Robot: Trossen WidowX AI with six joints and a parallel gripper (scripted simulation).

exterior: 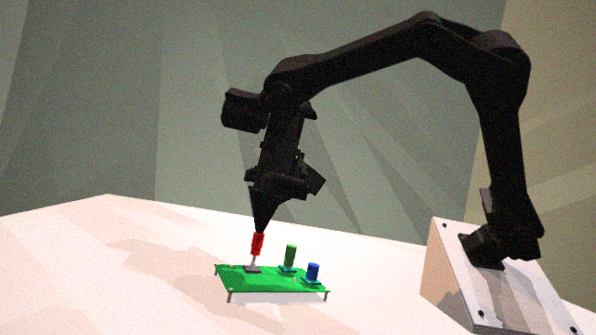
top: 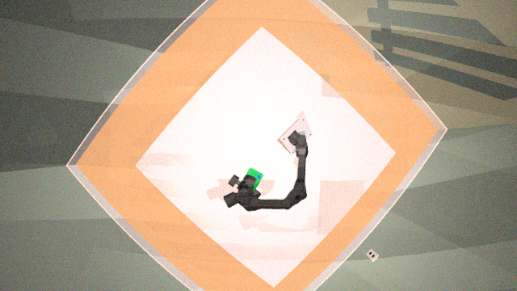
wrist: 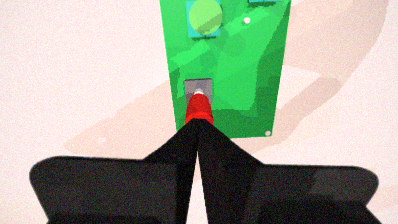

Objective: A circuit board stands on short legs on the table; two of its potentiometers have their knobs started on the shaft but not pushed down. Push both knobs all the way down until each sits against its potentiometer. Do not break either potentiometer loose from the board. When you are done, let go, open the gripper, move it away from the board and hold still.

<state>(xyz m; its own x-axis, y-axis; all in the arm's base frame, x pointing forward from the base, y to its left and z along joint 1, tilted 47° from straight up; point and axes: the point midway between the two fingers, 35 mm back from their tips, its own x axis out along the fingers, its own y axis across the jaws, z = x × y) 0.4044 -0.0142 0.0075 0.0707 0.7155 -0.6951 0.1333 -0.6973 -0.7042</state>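
Right now the green knob is 6 cm behind my gripper tip, 3 cm below it and 1 cm to the right of it. From my gripper tip the other things lie so: red knob (2 cm below).
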